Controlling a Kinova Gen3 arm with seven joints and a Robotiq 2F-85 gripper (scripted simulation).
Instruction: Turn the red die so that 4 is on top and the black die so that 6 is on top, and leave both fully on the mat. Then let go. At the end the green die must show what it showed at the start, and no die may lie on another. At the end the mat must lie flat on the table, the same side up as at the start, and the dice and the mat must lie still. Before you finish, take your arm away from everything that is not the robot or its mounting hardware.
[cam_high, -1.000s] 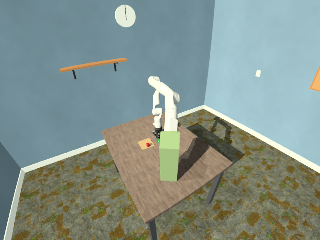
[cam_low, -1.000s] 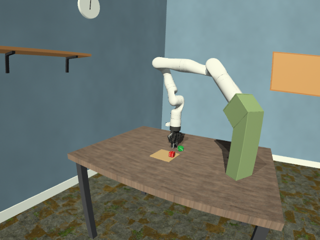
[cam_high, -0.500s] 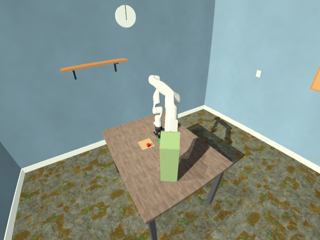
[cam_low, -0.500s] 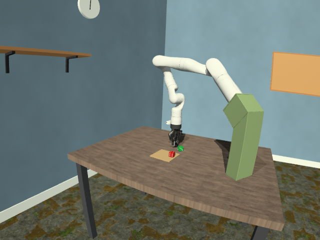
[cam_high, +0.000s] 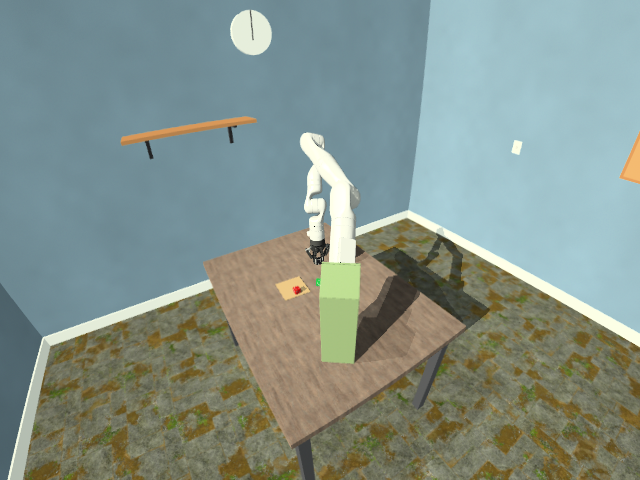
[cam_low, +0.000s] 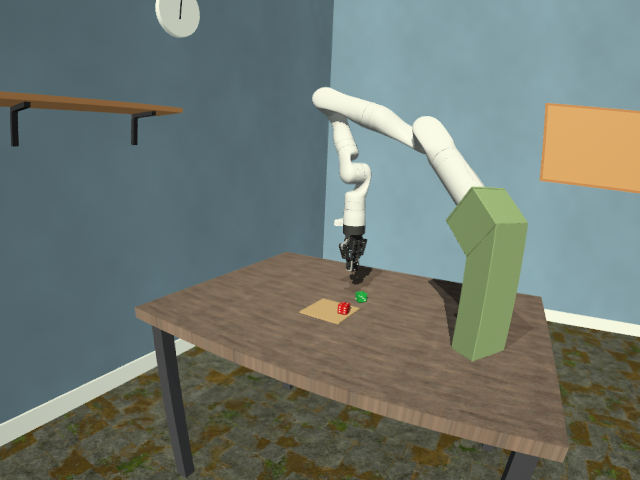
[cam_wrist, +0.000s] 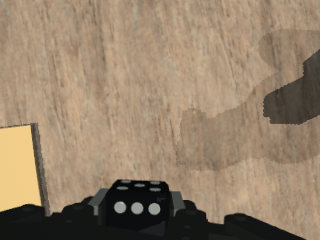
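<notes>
My gripper is now 170 mm to the right of the tan mat and 110 mm above it. Round my hand: black die 10 mm below; green die 50 mm behind, 30 mm to the left, 100 mm below; red die 50 mm behind, 160 mm to the left, 90 mm below.
</notes>
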